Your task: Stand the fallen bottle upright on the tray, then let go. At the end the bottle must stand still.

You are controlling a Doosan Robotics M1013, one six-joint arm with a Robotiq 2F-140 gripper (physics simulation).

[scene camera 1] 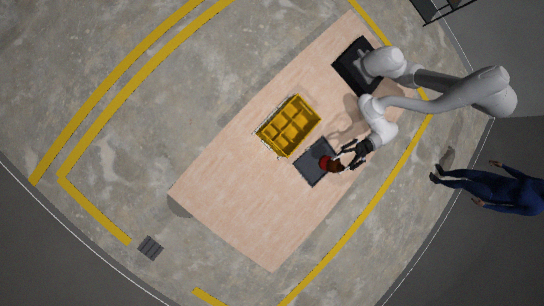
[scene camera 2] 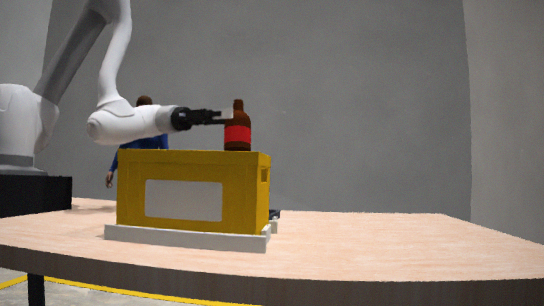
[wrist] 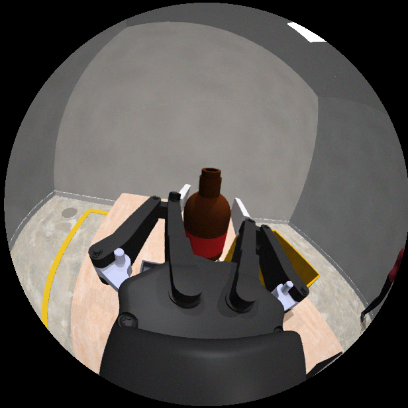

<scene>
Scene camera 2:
my gripper: 239,115
yellow crate: 227,192
</scene>
